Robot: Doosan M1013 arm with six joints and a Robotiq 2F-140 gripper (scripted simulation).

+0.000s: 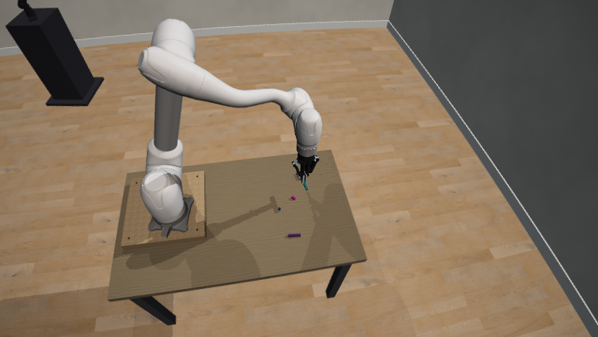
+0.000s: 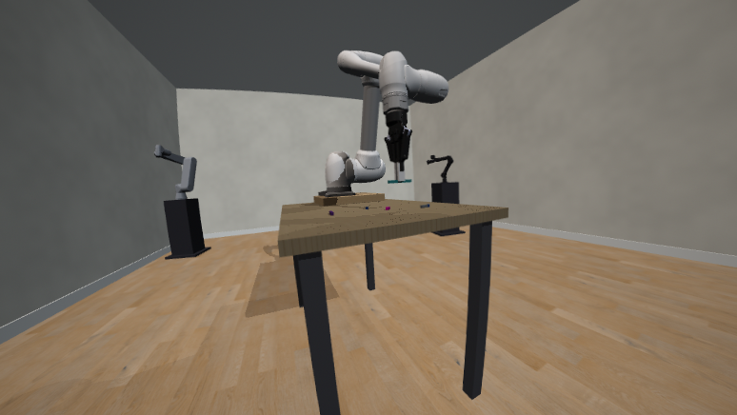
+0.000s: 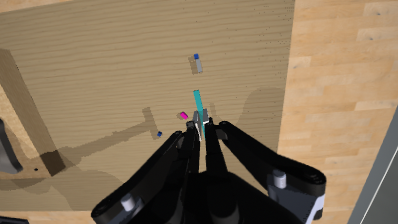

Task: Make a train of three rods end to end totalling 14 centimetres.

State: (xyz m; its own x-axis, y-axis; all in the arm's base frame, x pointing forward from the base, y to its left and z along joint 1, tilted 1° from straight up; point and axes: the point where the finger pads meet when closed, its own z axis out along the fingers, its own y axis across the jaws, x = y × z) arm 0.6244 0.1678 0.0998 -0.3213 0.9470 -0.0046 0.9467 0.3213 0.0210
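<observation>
My gripper is now 2 cm past the grey rod, 10 cm to the right of it and 13 cm above it. The rest, counted from my hand: purple rod: 4 cm behind, 24 cm to the right, 13 cm below; then turquoise rod: 3 cm below; then magenta rod: 5 cm behind, 3 cm to the right, 13 cm below.
</observation>
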